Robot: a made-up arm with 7 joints.
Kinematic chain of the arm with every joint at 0, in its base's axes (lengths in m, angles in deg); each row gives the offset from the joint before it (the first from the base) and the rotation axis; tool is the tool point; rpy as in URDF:
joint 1: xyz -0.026 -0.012 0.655 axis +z
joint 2: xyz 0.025 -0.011 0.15 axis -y
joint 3: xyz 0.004 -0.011 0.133 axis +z
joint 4: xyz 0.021 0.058 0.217 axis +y
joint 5: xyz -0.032 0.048 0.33 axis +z
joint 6: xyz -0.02 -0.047 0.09 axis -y
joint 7: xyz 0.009 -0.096 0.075 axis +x
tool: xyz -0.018 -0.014 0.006 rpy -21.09 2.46 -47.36
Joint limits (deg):
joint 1: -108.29..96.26
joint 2: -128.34..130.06
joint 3: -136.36..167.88
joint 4: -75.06..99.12
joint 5: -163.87..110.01
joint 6: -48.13..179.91
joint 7: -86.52..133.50
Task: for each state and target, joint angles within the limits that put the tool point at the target. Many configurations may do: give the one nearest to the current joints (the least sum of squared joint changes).
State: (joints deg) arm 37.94 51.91 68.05 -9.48 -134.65 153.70 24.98
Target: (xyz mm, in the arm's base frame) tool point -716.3 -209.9 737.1
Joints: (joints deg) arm 17.38 74.14 61.86 -2.89 -139.27 149.27 25.28
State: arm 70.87 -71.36 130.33 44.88 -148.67 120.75 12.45
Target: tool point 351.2 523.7 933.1
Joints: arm 51.44 -123.15 135.15 73.76 -163.87 131.79 8.90
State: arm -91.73 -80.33 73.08 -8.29 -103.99 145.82 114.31
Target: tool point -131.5 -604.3 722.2
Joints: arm -57.97 -115.19 92.78 -54.37 -84.67 157.92 114.42
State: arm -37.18 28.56 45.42 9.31 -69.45 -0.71 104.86
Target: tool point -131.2 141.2 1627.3
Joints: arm -35.00 18.62 44.21 27.00 -45.90 -16.67 107.92
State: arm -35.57 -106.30 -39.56 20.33 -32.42 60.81 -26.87
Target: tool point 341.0 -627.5 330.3
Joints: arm -52.19 -117.84 -40.63 34.05 -25.66 64.60 -26.30
